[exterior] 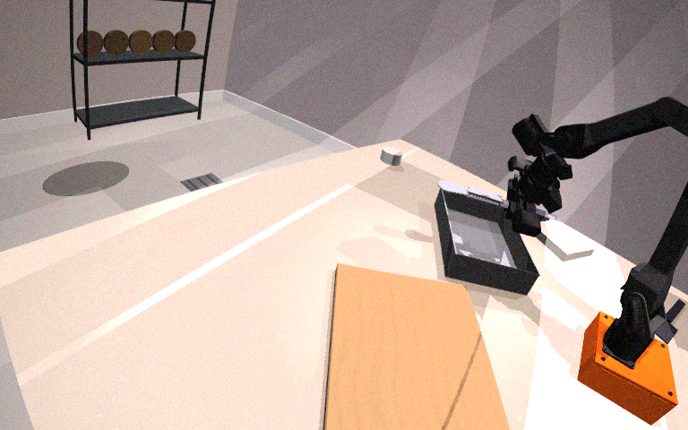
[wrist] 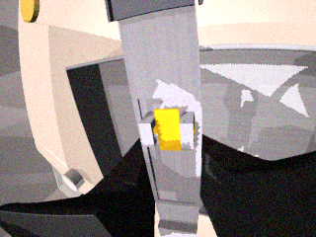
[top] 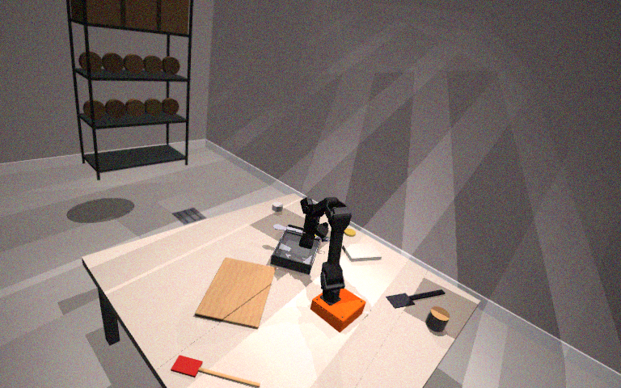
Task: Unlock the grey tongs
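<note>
Now: the wooden board 7 cm behind my gripper tip, 43 cm to the left of it and 8 cm below it. The rest, counted from my gripper tip: roasting tin: 3 cm ahead, 4 cm to the left, 6 cm below; then yellow lock piece: 3 cm behind, 3 cm above; then pale flat block: 15 cm behind, 26 cm to the right, 8 cm below.
</note>
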